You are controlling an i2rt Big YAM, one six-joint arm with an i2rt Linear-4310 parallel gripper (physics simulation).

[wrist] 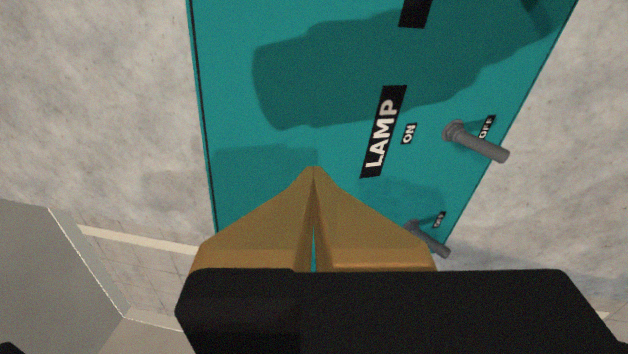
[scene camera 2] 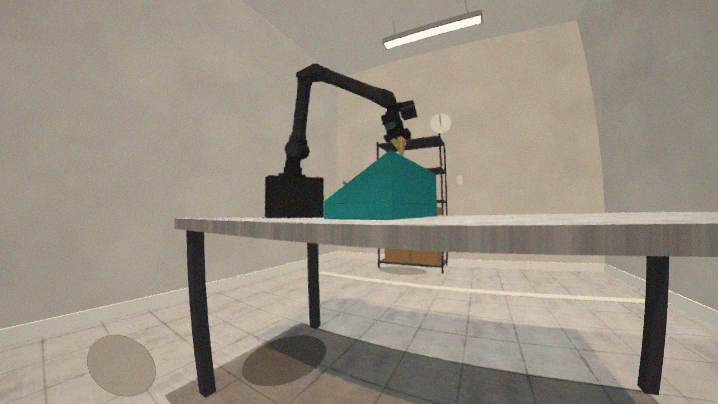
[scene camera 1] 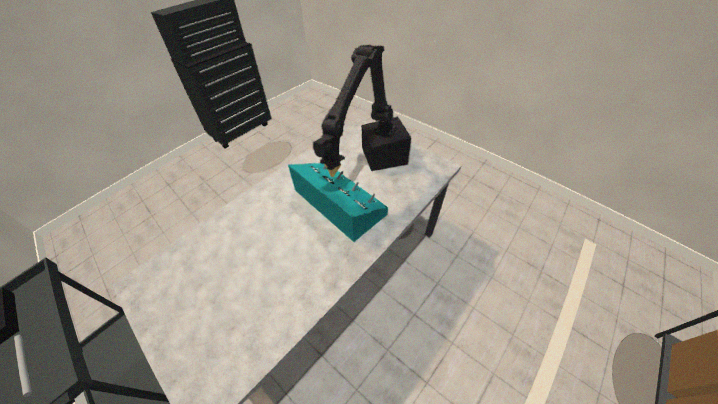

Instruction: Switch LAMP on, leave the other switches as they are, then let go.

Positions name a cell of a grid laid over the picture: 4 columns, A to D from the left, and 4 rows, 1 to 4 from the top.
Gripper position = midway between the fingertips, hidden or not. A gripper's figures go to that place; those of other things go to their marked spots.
Labels:
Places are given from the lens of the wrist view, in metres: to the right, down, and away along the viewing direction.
gripper (wrist: B3): 0.00, 0.00, 0.13
teal sloped switch box (wrist: C2): 0.04, -0.06, 0.21

